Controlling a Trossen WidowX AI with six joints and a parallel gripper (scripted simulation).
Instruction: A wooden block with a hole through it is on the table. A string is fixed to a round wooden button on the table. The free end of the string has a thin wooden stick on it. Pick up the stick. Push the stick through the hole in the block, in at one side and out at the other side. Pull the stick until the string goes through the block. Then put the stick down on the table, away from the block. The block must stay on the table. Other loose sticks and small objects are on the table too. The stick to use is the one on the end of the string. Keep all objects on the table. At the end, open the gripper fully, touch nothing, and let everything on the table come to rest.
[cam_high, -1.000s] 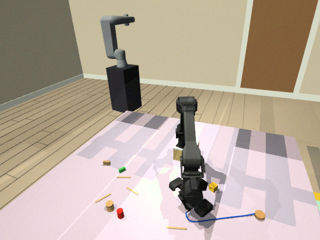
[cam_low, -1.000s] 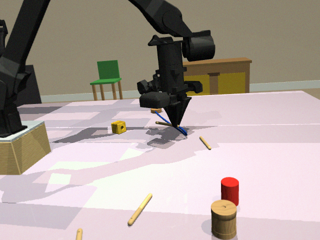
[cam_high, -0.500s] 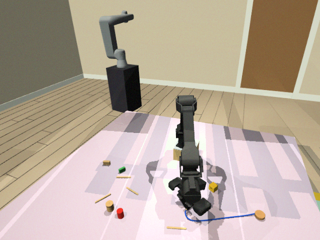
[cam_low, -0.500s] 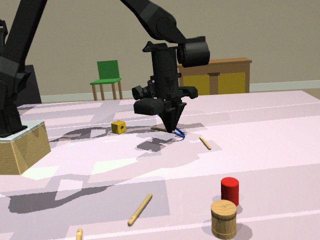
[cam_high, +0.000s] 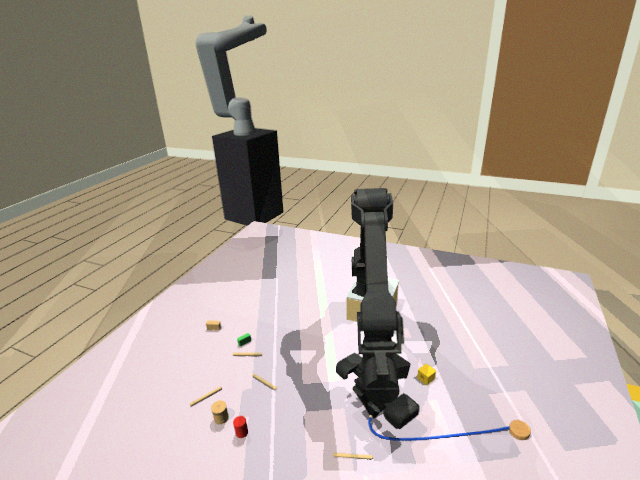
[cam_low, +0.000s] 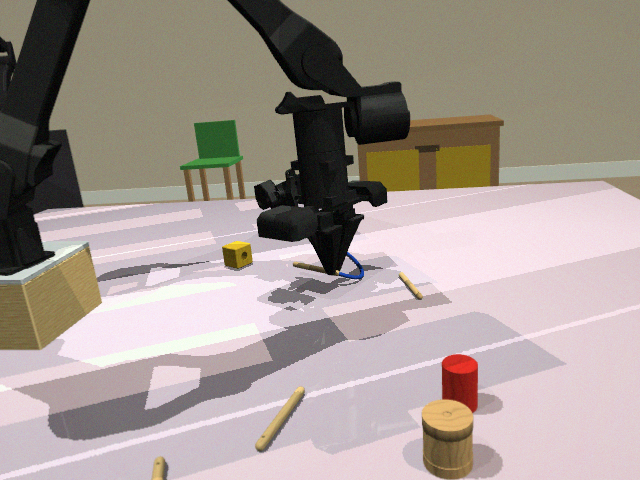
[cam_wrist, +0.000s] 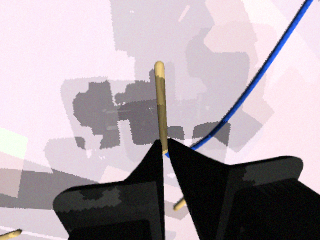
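The yellow block lies 170 mm behind my gripper tip and 60 mm to the left of it. The rest, counted from my gripper tip: red cylinder (170 mm ahead, 220 mm to the right); then round wooden button (120 mm behind, 270 mm to the left, 10 mm below); then thin wooden stick (10 mm behind, 10 mm to the left).
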